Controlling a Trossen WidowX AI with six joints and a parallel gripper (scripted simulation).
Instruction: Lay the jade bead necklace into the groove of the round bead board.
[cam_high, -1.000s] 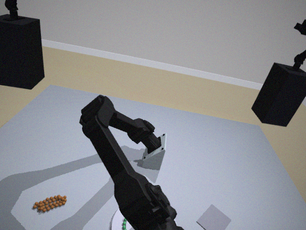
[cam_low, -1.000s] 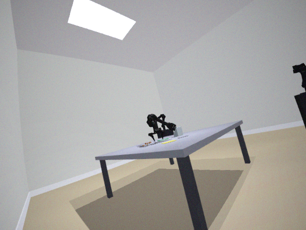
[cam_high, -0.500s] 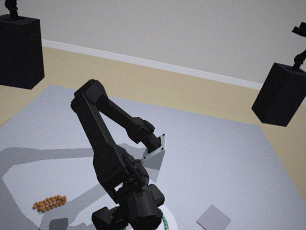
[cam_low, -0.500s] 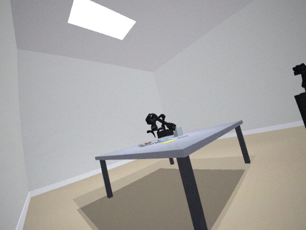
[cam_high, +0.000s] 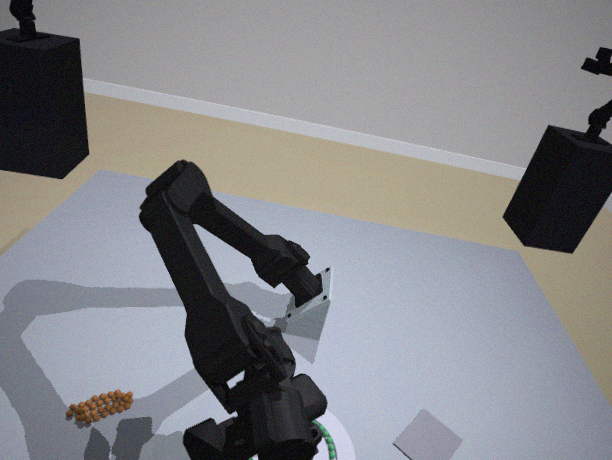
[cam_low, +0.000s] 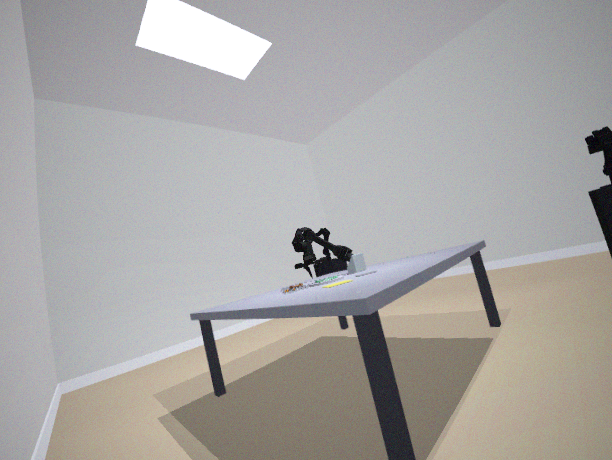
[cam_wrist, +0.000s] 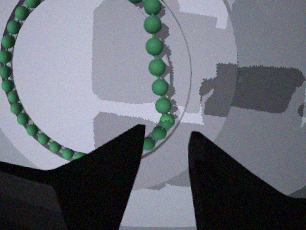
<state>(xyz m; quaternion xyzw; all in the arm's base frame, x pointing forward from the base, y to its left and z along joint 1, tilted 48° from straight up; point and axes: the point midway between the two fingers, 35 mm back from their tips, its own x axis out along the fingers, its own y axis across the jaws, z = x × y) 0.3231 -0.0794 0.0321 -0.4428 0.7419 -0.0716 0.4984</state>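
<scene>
Now: gripper tip 6 cm to the right of the round bead board, 3 cm above it and 2 cm past it. From my gripper tip the other things lie so: yellow strip (28 cm to the left, 17 cm ahead, 4 cm below); flat grey square (29 cm to the left, 7 cm behind, 4 cm below).
</scene>
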